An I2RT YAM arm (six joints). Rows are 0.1 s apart.
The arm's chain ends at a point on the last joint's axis. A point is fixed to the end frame.
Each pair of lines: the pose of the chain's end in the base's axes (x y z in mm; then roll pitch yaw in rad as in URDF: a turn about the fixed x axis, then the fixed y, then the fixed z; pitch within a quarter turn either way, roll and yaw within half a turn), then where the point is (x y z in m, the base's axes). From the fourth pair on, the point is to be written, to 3 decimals.
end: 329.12, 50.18, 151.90, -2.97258, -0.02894, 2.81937
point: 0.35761 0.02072 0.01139
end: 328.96, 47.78, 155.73, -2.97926, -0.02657, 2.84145
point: 0.35868 0.01975 0.01518
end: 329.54, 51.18, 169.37, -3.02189, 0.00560, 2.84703
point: 0.36546 0.02772 0.02943
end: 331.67, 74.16, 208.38, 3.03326, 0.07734, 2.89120
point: 0.386 0.081 0.073
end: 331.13, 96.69, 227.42, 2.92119, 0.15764, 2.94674
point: 0.398 0.120 0.099
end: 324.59, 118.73, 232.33, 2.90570, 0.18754, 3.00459
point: 0.394 0.147 0.107
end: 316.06, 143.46, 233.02, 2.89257, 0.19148, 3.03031
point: 0.385 0.175 0.108
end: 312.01, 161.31, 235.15, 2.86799, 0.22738, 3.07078
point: 0.384 0.199 0.114
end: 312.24, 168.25, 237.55, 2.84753, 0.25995, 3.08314
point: 0.388 0.209 0.119
